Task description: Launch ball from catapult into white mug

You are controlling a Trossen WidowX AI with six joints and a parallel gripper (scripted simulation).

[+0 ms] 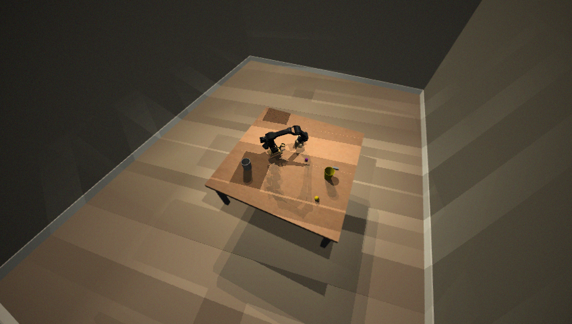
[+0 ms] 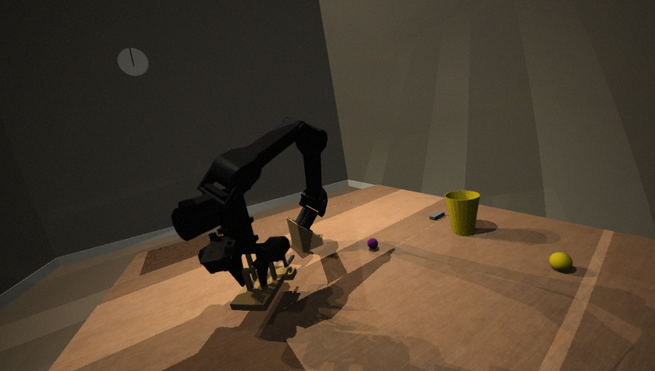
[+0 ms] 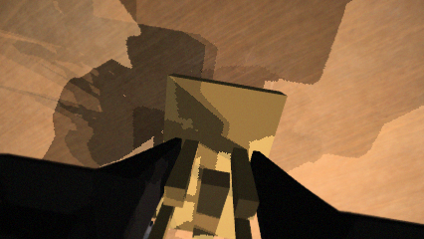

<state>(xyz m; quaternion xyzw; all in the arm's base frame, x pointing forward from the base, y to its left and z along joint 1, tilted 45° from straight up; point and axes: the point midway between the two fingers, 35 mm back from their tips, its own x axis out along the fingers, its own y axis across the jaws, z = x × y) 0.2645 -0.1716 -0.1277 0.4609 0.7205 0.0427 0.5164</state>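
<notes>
Right now the purple ball is 6 cm behind my gripper tip, 36 cm to the left of it and 6 cm below it. From my gripper tip the other things lie so: yellow cup 6 cm ahead, 61 cm to the left, 4 cm below; wooden catapult 5 cm behind, 6 cm to the left, 2 cm above; white mug 23 cm ahead, 18 cm to the right, 4 cm below.
</notes>
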